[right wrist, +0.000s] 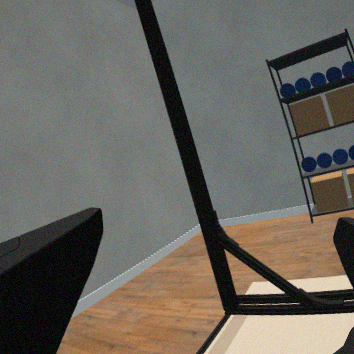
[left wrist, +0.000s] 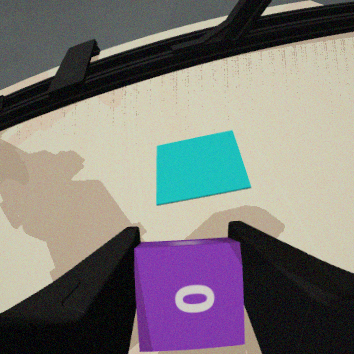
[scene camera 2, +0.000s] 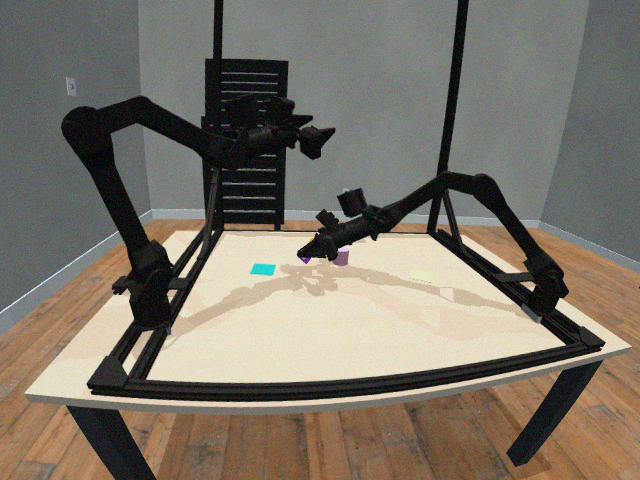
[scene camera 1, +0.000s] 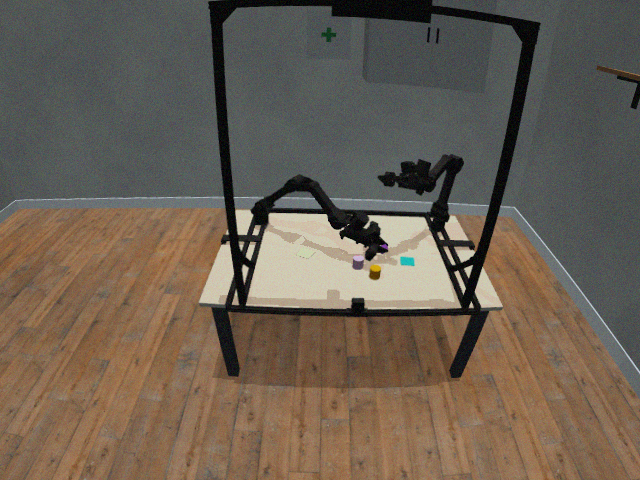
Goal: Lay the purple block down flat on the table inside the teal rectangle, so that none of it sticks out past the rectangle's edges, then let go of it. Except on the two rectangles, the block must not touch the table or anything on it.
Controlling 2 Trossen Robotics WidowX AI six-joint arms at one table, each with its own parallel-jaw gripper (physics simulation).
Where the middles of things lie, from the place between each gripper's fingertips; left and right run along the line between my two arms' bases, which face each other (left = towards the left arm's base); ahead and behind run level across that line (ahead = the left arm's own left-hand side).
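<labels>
The teal rectangle (left wrist: 210, 164) has my right hand 39 cm above it and 14 cm to the left of it.
Measured from my left hand, the rectangle is 5 cm below, 2 cm behind and 9 cm to the right.
</labels>
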